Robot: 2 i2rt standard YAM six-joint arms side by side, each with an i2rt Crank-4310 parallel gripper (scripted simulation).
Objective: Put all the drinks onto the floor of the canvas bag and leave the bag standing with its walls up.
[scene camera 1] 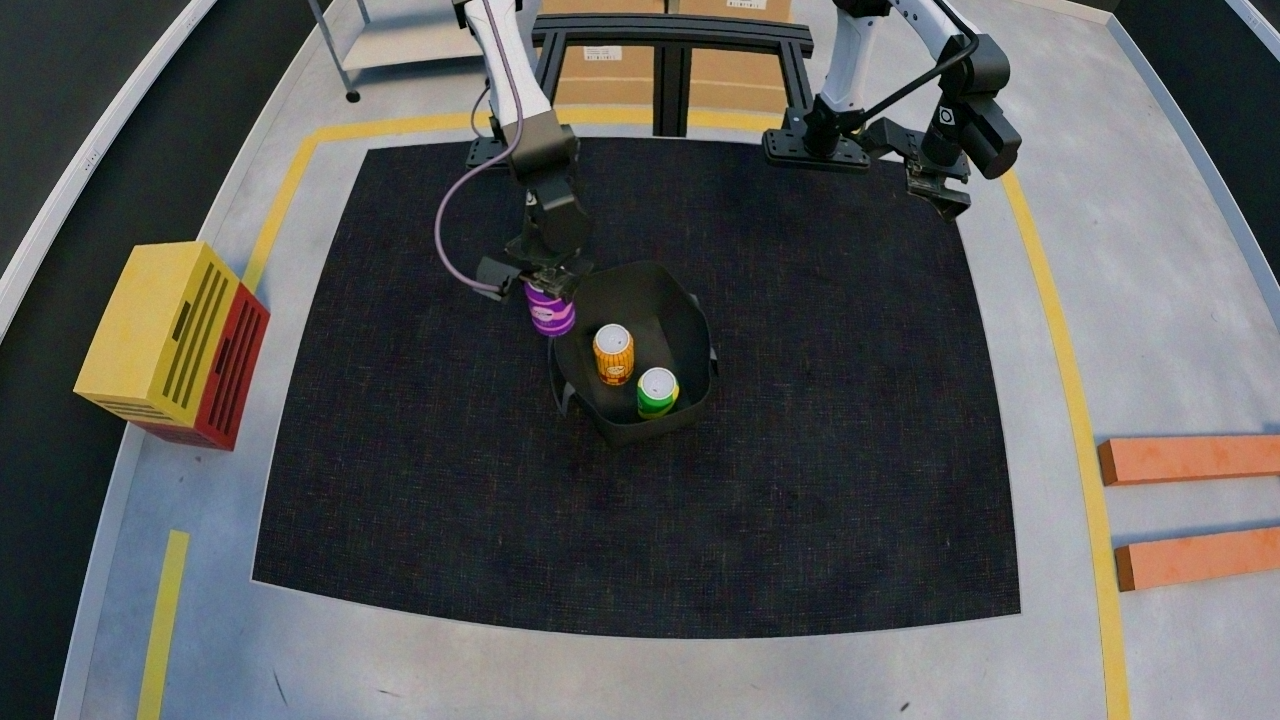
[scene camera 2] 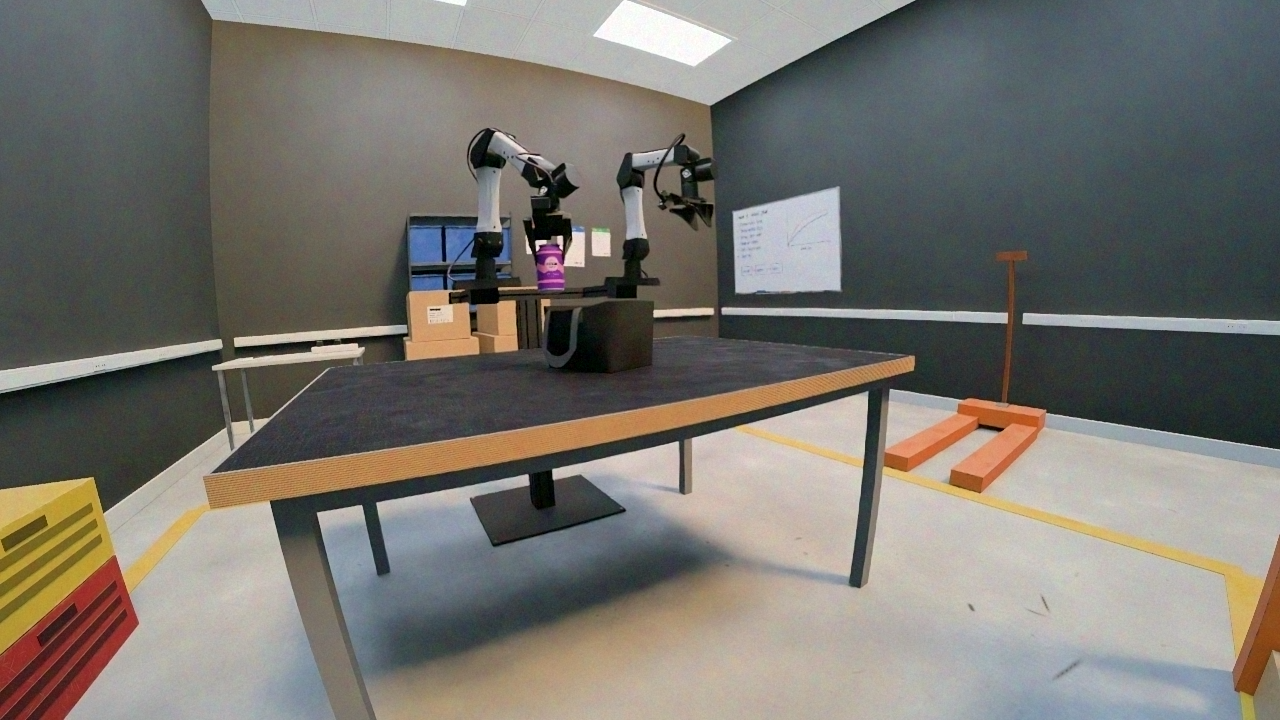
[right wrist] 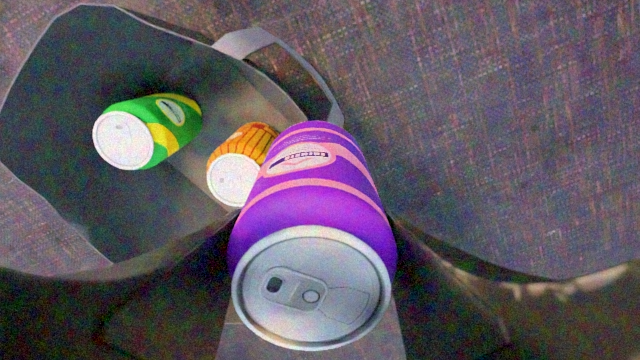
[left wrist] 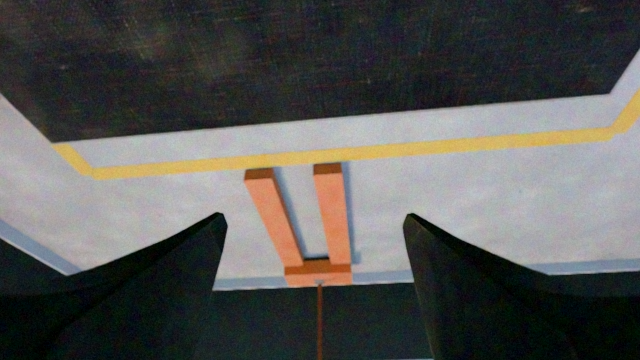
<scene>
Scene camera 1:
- my left gripper: 943, 203
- purple can: 551, 317
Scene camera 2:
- my left gripper: 703, 229
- my right gripper: 549, 264
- purple can: 550, 277
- dark canvas bag: 611, 336
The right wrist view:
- my right gripper: 313, 214
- dark canvas bag: 79, 65
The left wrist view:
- my left gripper: 315, 218
</scene>
